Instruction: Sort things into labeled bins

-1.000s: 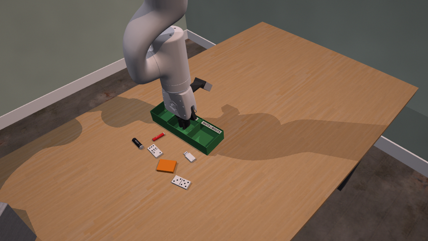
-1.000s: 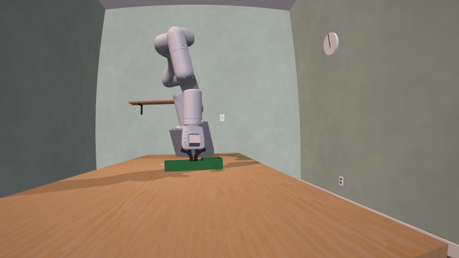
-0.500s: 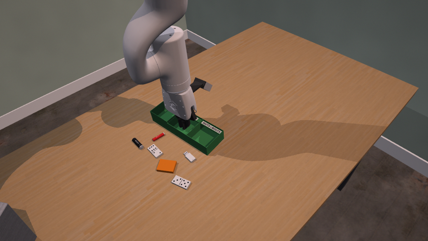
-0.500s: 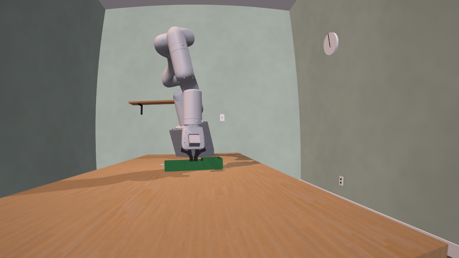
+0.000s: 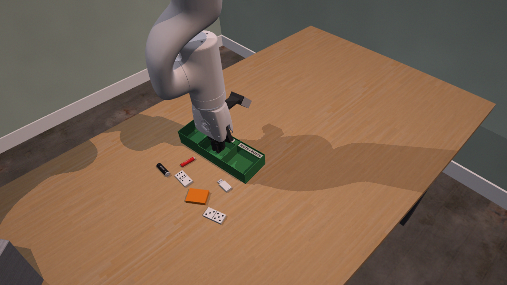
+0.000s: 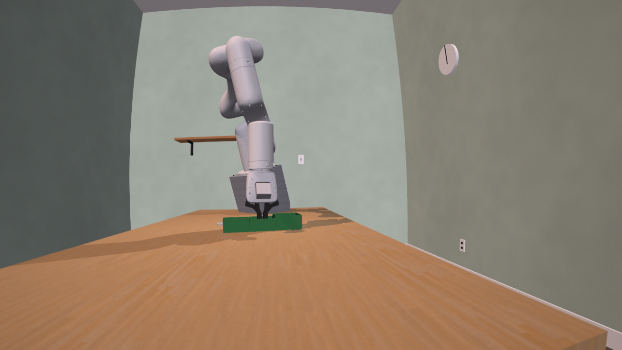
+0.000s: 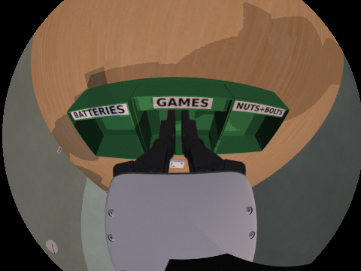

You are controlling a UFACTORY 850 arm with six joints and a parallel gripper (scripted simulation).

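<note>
Now: the green bin row 10 mm below my hand. The rest, counted from my hand: orange flat block (140 mm behind, 70 mm to the right, 30 mm below); then red battery (80 mm behind, 40 mm to the left, 30 mm below); then white USB stick (90 mm to the right, 70 mm behind, 30 mm below).
</note>
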